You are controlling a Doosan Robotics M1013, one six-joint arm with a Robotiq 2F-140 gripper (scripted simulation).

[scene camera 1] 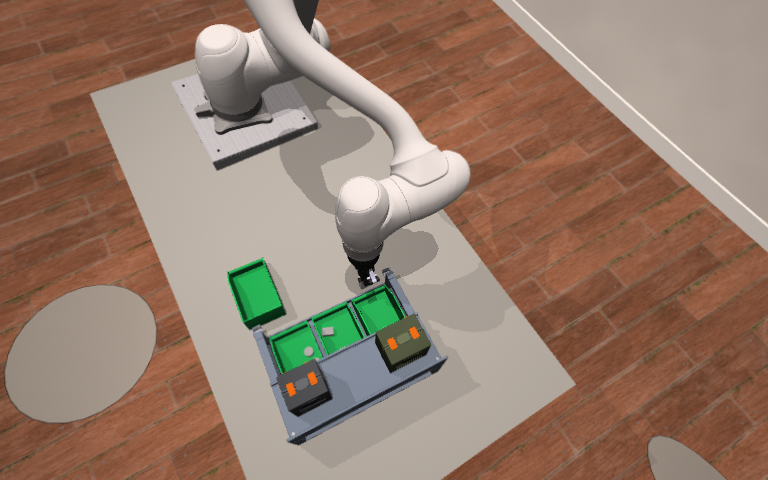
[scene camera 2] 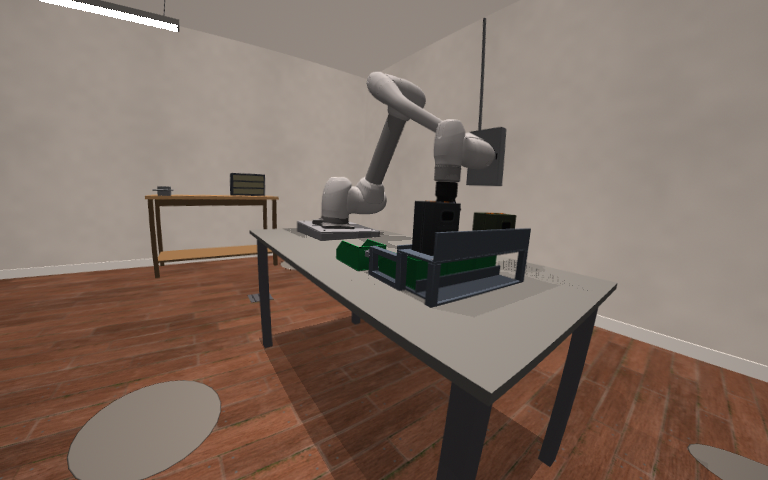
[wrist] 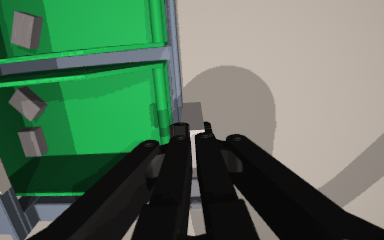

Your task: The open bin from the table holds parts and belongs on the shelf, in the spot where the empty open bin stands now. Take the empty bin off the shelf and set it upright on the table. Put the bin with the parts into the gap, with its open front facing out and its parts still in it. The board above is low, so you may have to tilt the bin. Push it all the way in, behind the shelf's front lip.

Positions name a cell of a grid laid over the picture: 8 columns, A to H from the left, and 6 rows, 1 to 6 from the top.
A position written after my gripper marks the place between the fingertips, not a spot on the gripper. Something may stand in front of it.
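Observation:
A dark box (scene camera 1: D5) is visible, also at (scene camera 2: E3); in the wrist view the dark box is out of frame. An olive box (scene camera 1: E5) is visible as well; in the wrist view the olive box is out of frame. My gripper is at (wrist: E3).

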